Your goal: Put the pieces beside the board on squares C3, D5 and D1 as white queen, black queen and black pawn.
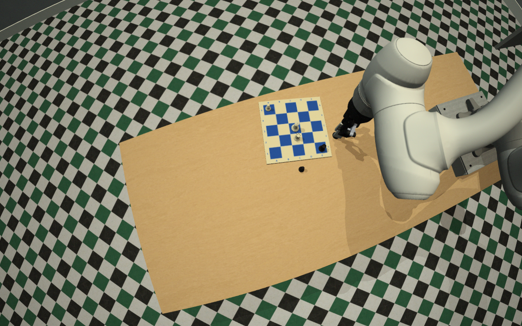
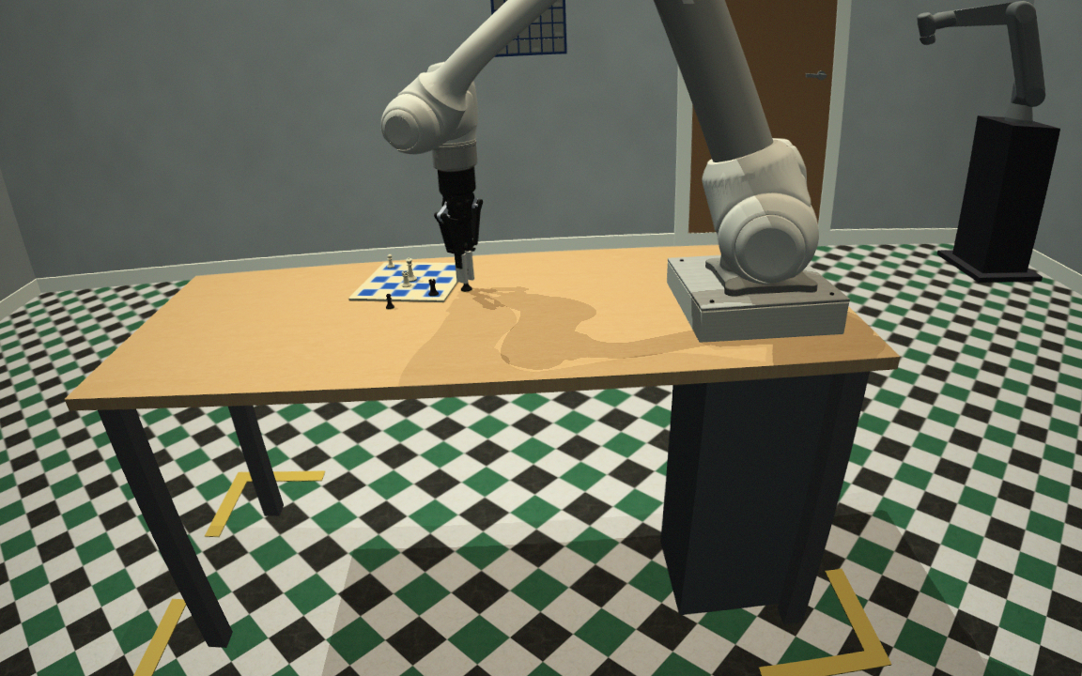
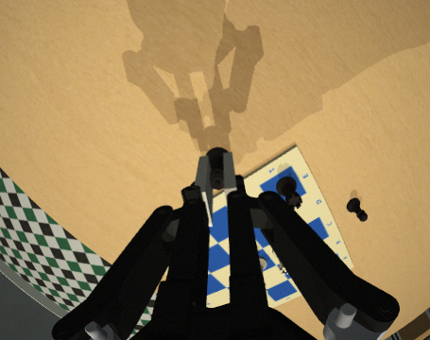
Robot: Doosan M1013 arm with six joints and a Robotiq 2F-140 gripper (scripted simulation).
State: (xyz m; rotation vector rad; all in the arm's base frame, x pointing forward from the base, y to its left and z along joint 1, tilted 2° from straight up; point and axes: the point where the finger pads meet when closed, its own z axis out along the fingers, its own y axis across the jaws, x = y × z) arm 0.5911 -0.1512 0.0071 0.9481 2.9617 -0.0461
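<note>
Now: the white queen 130 mm ahead of my hand, 60 mm to the right of it and 20 mm below it. Round my hand: cream board: 130 mm ahead, 60 mm to the right, 50 mm below; black queen: 30 mm below; black pawn: 150 mm ahead, 80 mm to the left, 40 mm below.
</note>
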